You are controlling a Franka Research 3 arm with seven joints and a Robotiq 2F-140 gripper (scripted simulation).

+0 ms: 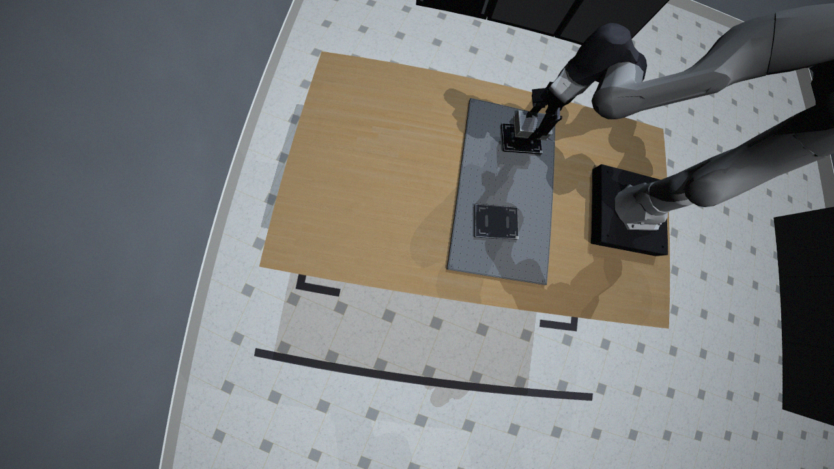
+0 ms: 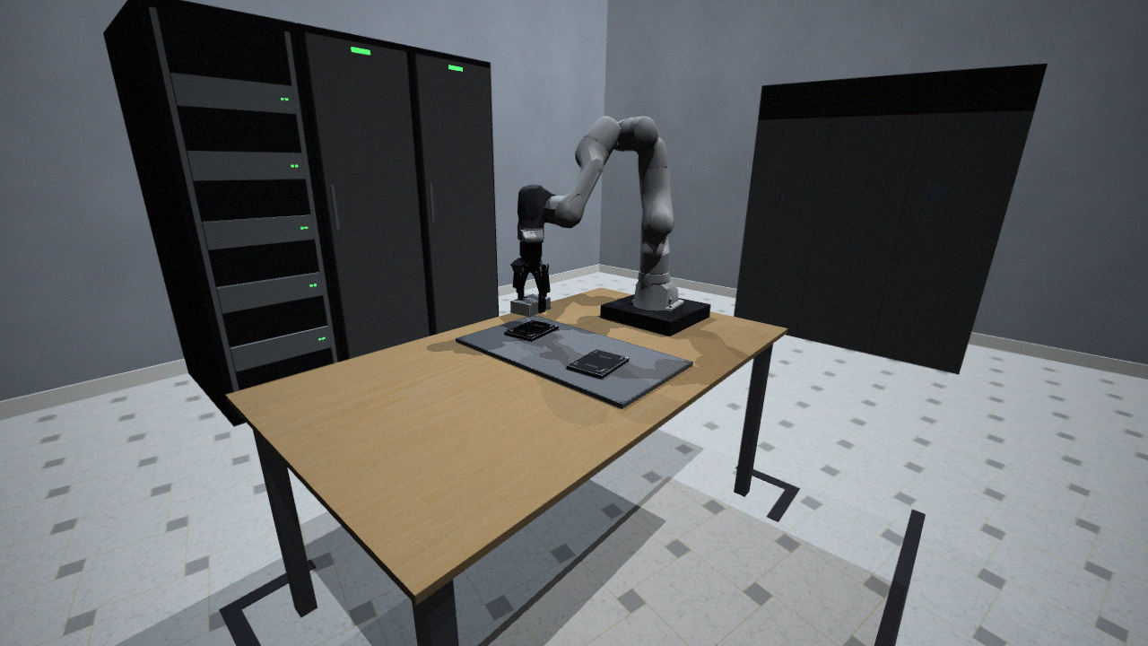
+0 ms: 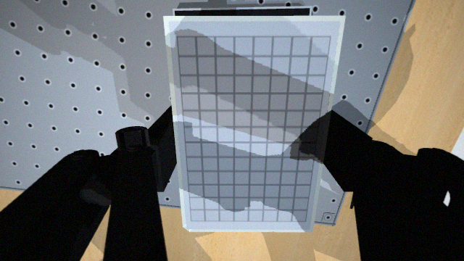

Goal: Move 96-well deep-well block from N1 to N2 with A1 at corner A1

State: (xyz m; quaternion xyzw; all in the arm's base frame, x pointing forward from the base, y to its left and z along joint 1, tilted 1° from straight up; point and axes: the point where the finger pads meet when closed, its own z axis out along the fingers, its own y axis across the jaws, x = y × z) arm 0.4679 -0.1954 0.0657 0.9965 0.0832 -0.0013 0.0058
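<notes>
The nest N2 is 6 cm ahead of my hand, 36 cm to the left of it and 10 cm below it. The rest, counted from my hand: translucent deep-well block (1 cm below); black nest N1 (10 cm below).
</notes>
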